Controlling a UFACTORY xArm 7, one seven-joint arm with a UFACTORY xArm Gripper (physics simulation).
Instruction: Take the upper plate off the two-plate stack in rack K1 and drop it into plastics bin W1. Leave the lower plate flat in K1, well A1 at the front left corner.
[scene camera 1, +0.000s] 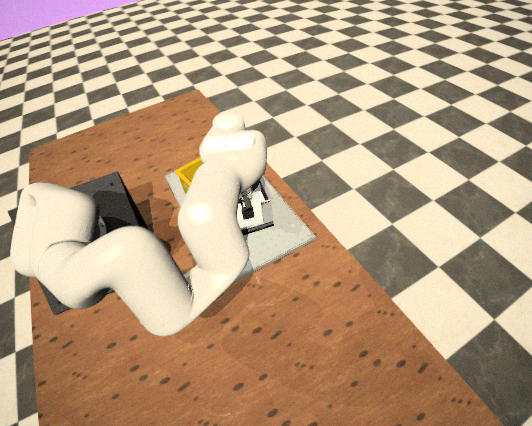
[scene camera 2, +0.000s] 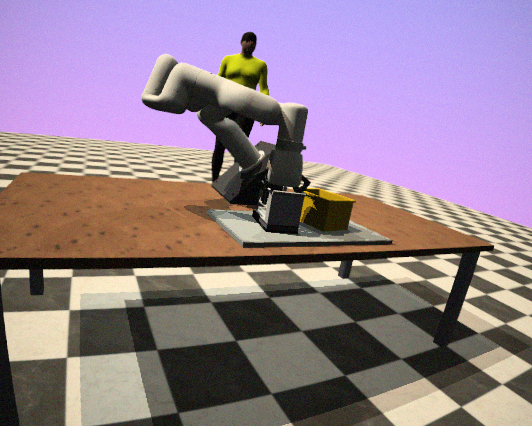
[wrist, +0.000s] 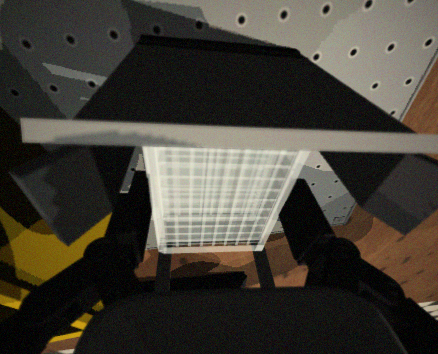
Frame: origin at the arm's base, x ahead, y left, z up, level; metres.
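Seen in the pictures: gripper, fingertip midpoint: (scene camera 1: 245, 206) (wrist: 220, 191); arm's base, origin of the base link: (scene camera 2: 252, 162).
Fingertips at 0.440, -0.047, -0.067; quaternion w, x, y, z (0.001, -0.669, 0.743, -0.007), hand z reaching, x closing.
Pixels of each thing's middle, then the offset from my fingertips to it, as dx, dy, dz. Level surfaces: height alone.
- Rack K1, body centre: (wrist: 219, 196) (scene camera 1: 242, 208) (scene camera 2: 277, 205) -0.008, +0.000, -0.003
- clear gridded upper plate, body centre: (wrist: 220, 191) (scene camera 1: 244, 207) -0.002, +0.000, -0.001
- Plastics bin W1, body centre: (scene camera 2: 321, 208) (scene camera 1: 210, 179) -0.060, +0.179, -0.013
- brown table, its level: dz -0.076
Rack K1 (scene camera 2: 285, 212) (wrist: 225, 87) is a grey and black holder with a tall end wall, on the light board. My gripper (scene camera 1: 247, 204) (wrist: 220, 191) is over the rack, its fingers wide apart on the two long sides of the clear gridded upper plate (wrist: 215, 195). It is shut on that plate, which seems raised inside the rack; how far is hard to tell. The lower plate cannot be told apart beneath it. Plastics bin W1 (scene camera 1: 191, 170) (scene camera 2: 332, 210) (wrist: 55, 250) is yellow and open-topped, and stands beside the rack.
The perforated light board (scene camera 1: 290, 235) (scene camera 2: 360, 235) (wrist: 280, 30) carries rack and bin on the brown table (scene camera 1: 300, 360) (scene camera 2: 100, 215). The rack's tall wall stands close to the gripper. A person in a yellow top (scene camera 2: 243, 70) stands behind the table.
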